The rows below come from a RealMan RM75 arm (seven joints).
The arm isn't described. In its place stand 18 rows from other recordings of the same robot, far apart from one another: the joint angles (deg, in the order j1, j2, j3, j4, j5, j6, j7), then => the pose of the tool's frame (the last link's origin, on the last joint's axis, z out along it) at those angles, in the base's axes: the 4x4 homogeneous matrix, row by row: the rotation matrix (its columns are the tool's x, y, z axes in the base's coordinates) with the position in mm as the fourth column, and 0 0 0 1 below.
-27.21 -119.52 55.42 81.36 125.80 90.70 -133.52 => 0.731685 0.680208 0.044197 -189.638; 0.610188 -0.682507 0.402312 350.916; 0.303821 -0.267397 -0.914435 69.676; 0 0 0 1
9.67 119.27 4.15 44.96 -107.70 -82.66 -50.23 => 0.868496 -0.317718 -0.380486 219.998; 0.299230 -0.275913 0.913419 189.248; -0.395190 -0.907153 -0.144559 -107.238; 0 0 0 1
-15.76 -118.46 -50.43 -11.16 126.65 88.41 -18.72 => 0.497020 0.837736 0.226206 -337.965; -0.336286 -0.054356 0.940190 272.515; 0.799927 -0.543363 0.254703 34.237; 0 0 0 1
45.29 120.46 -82.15 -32.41 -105.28 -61.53 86.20 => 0.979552 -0.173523 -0.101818 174.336; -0.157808 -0.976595 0.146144 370.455; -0.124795 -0.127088 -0.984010 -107.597; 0 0 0 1
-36.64 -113.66 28.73 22.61 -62.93 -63.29 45.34 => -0.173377 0.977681 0.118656 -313.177; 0.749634 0.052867 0.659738 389.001; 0.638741 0.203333 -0.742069 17.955; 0 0 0 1
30.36 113.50 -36.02 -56.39 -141.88 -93.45 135.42 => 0.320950 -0.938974 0.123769 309.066; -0.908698 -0.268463 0.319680 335.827; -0.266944 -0.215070 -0.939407 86.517; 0 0 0 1
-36.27 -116.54 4.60 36.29 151.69 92.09 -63.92 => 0.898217 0.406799 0.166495 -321.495; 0.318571 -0.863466 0.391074 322.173; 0.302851 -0.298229 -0.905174 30.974; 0 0 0 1
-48.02 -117.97 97.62 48.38 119.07 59.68 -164.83 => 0.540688 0.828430 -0.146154 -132.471; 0.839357 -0.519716 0.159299 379.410; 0.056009 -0.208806 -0.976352 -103.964; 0 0 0 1
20.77 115.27 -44.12 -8.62 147.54 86.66 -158.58 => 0.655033 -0.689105 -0.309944 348.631; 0.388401 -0.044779 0.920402 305.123; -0.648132 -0.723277 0.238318 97.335; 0 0 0 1
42.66 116.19 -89.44 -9.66 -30.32 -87.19 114.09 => -0.139341 -0.570550 -0.809356 165.230; -0.805434 -0.410179 0.427819 369.174; -0.576073 0.711495 -0.402386 -21.489; 0 0 0 1
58.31 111.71 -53.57 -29.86 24.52 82.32 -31.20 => 0.396878 -0.820825 0.410772 213.465; -0.906416 -0.420970 0.034555 415.066; 0.144559 -0.386045 -0.911083 4.924; 0 0 0 1
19.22 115.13 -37.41 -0.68 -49.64 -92.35 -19.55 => 0.931120 -0.104097 -0.349542 348.325; 0.354420 0.032166 0.934533 275.160; -0.086039 -0.994047 0.066844 54.026; 0 0 0 1
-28.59 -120.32 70.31 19.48 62.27 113.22 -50.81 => 0.326378 0.074533 0.942296 -187.316; -0.032195 -0.995431 0.089887 264.071; 0.944691 -0.059675 -0.322488 -14.752; 0 0 0 1
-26.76 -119.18 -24.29 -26.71 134.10 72.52 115.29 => 0.143344 -0.782802 0.605536 -203.684; -0.493817 0.473672 0.729232 295.174; -0.857670 -0.403555 -0.318663 -96.778; 0 0 0 1
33.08 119.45 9.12 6.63 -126.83 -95.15 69.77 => 0.042666 -0.623921 -0.780322 214.661; -0.453579 -0.708002 0.541295 295.557; -0.890194 0.330843 -0.313205 -53.873; 0 0 0 1
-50.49 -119.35 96.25 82.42 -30.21 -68.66 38.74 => 0.980664 -0.113639 -0.159324 -13.555; -0.016634 -0.859586 0.510721 387.408; -0.194991 -0.498196 -0.844855 -39.967; 0 0 0 1
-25.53 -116.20 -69.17 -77.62 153.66 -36.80 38.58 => 0.989580 -0.023121 -0.142119 -152.506; 0.076343 -0.752616 0.654019 369.698; -0.122082 -0.658054 -0.743008 -64.841; 0 0 0 1
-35.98 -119.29 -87.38 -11.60 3.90 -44.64 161.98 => 0.795182 0.592883 0.127185 -281.999; 0.113434 -0.351490 0.929294 403.976; 0.595667 -0.724530 -0.346752 -36.999; 0 0 0 1
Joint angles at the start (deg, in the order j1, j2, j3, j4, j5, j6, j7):
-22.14 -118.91 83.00 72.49 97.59 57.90 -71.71
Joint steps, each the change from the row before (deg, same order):
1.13 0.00 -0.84 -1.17 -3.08 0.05 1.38
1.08 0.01 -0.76 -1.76 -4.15 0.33 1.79
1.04 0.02 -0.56 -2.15 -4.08 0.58 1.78
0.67 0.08 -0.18 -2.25 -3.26 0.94 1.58
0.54 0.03 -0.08 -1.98 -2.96 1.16 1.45
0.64 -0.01 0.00 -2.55 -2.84 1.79 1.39
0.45 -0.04 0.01 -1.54 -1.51 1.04 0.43
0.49 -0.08 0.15 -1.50 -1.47 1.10 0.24
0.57 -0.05 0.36 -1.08 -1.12 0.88 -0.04
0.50 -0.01 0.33 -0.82 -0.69 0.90 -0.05
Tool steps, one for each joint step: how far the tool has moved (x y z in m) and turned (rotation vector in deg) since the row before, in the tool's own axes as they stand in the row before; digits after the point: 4 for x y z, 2 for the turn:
-0.0059 0.0005 -0.0060 1.55 1.22 -2.35
-0.0058 0.0011 -0.0060 1.57 1.89 -2.89
-0.0070 0.0023 -0.0060 1.32 1.74 -3.05
-0.0066 0.0036 -0.0043 0.45 1.37 -2.47
-0.0047 0.0037 -0.0036 0.22 1.50 -2.09
-0.0070 0.0063 -0.0044 -0.25 1.43 -2.61
-0.0048 0.0040 -0.0030 -0.08 0.71 -1.93
-0.0047 0.0047 -0.0028 -0.20 0.75 -2.09
-0.0042 0.0048 -0.0025 -0.28 0.51 -1.87
-0.0035 0.0044 -0.0023 -0.47 0.32 -1.40

